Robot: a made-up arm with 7 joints. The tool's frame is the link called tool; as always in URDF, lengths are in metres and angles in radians. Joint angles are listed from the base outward.
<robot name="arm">
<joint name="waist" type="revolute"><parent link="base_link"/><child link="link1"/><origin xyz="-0.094 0.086 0.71" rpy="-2.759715 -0.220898 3.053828"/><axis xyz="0 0 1"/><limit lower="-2.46" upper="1.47"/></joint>
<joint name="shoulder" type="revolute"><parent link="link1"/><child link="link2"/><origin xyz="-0.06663 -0.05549 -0.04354" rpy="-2.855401 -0.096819 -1.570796"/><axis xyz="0 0 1"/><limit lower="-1.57" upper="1.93"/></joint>
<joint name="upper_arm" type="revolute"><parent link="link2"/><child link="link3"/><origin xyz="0.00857 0.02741 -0.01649" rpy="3.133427 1.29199 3.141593"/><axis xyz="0 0 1"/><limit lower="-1.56" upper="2.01"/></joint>
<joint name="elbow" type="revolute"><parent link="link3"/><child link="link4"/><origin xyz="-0.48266 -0.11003 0.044" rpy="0.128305 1.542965 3.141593"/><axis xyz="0 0 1"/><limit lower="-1.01" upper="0.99"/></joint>
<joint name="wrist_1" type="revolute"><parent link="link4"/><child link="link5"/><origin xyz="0.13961 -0.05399 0.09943" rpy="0.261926 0.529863 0.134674"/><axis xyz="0 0 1"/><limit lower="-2.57" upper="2.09"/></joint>
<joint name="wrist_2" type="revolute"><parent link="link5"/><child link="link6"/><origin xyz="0.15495 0.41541 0.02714" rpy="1.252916 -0.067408 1.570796"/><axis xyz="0 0 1"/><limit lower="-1.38" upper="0.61"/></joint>
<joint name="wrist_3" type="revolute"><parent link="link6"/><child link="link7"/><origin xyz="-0.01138 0.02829 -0.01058" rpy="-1.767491 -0.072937 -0.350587"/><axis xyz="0 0 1"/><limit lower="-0.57" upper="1.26"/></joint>
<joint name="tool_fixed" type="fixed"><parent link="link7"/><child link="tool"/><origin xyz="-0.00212 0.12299 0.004" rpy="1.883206 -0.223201 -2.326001"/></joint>
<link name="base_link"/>
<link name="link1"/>
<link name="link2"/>
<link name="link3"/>
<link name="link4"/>
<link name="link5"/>
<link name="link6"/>
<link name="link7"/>
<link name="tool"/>
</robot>
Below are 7 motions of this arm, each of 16 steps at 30 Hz.
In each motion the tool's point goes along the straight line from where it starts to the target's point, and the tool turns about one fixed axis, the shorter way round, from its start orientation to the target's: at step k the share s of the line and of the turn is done. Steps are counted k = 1, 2, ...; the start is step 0. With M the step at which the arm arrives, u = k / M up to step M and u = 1 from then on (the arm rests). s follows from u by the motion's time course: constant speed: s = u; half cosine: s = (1 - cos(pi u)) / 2; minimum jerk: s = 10 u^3 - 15 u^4 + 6 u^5.
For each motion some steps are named. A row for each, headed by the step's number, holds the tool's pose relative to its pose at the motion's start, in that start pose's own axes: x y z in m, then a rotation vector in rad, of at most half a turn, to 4 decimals.
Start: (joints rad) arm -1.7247 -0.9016 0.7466 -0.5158 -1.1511 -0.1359 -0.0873
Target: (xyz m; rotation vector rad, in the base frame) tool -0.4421 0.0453 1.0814 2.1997 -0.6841 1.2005
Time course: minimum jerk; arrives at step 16
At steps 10, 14, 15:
10: -0.0900 0.0272 0.2072 0.5901 0.1912 0.1747
14: -0.1222 0.0370 0.2813 0.8011 0.2596 0.2371
15: -0.1239 0.0375 0.2852 0.8124 0.2632 0.2404

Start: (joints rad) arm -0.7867 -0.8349 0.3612 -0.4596 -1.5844 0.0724 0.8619
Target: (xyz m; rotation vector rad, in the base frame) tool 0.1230 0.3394 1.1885 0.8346 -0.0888 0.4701
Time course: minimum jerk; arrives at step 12
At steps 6, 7, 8, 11, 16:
6: 0.0189 -0.0040 -0.0224 -0.1206 0.2972 0.0521
7: 0.0247 -0.0052 -0.0293 -0.1576 0.3884 0.0681
8: 0.0299 -0.0063 -0.0354 -0.1905 0.4696 0.0824
11: 0.0376 -0.0079 -0.0445 -0.2399 0.5914 0.1037
16: 0.0378 -0.0080 -0.0448 -0.2411 0.5944 0.1043

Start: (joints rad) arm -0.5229 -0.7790 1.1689 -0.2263 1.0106 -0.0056 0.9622
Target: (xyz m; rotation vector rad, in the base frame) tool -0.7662 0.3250 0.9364 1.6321 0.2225 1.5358
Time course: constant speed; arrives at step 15
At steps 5, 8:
5: 0.0239 0.0294 0.0304 -0.0939 -0.3534 0.2032
8: 0.0382 0.0470 0.0486 -0.1503 -0.5654 0.3251

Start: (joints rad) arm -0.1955 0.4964 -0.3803 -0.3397 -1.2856 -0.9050 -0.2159
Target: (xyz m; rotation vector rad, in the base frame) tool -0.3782 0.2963 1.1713 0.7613 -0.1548 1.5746
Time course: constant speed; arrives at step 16
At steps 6, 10, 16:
6: -0.0908 0.0707 0.0365 0.0770 0.0095 0.1731
10: -0.1513 0.1178 0.0609 0.1283 0.0158 0.2884
16: -0.2421 0.1884 0.0974 0.2053 0.0253 0.4615

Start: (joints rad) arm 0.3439 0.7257 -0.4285 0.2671 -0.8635 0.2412 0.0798
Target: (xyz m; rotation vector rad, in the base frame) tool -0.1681 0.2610 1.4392 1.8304 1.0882 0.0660
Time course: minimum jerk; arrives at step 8
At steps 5, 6, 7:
5: 0.0129 0.0633 0.0539 0.2483 0.0129 -0.1610
6: 0.0160 0.0783 0.0666 0.3071 0.0159 -0.1991
7: 0.0176 0.0859 0.0731 0.3370 0.0175 -0.2185

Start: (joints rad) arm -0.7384 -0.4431 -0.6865 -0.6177 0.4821 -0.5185 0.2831
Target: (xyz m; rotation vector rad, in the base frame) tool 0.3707 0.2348 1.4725 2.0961 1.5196 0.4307
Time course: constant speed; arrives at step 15
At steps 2, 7, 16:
2: 0.0096 -0.0074 -0.0044 0.0069 0.0011 -0.0302
7: 0.0337 -0.0259 -0.0153 0.0241 0.0039 -0.1058
16: 0.0723 -0.0555 -0.0328 0.0516 0.0084 -0.2268

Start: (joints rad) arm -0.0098 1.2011 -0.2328 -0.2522 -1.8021 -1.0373 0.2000
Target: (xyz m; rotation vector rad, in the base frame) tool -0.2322 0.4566 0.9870 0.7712 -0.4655 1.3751
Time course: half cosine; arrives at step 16
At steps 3, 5, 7, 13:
3: 0.0001 0.0001 -0.0052 0.0152 -0.0623 0.0003
5: 0.0002 0.0002 -0.0138 0.0402 -0.1644 0.0009
7: 0.0003 0.0004 -0.0250 0.0728 -0.2977 0.0017
13: 0.0007 0.0010 -0.0569 0.1656 -0.6774 0.0038

